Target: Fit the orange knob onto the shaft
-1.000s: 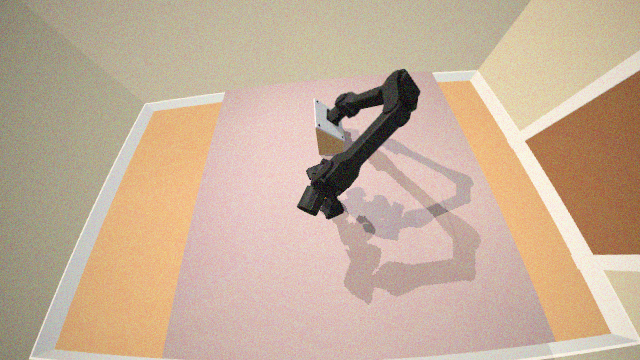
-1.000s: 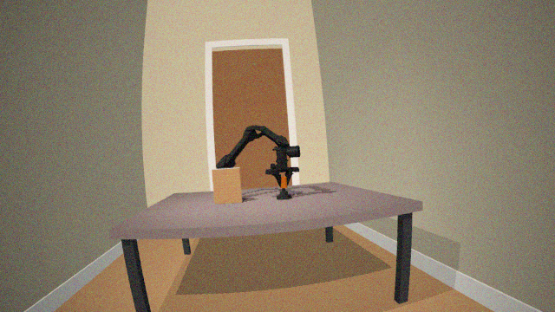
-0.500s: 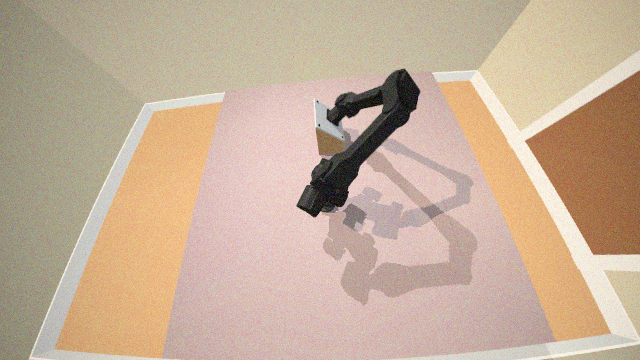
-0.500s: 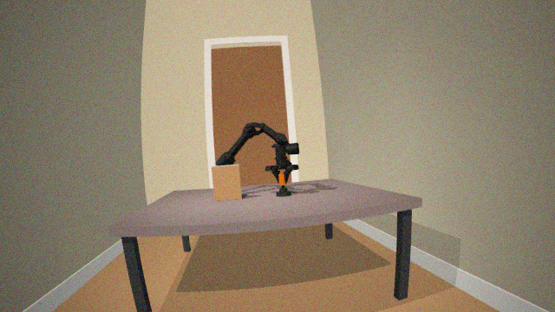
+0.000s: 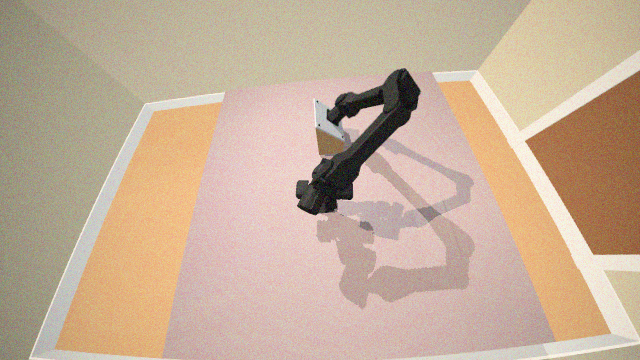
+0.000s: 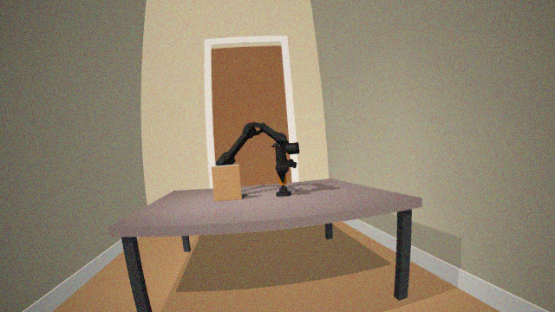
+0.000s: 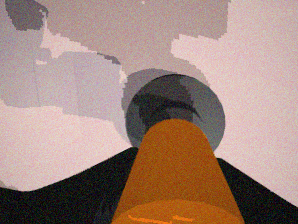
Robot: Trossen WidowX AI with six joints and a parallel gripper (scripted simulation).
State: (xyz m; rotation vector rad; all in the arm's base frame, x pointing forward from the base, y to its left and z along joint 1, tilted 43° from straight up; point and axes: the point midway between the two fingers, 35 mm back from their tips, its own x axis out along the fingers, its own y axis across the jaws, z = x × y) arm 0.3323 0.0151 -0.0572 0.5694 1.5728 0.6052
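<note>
Right now my gripper tip is 20 mm below the orange knob. The rest, counted from my gripper tip: dark pedestal (40 mm below).
</note>
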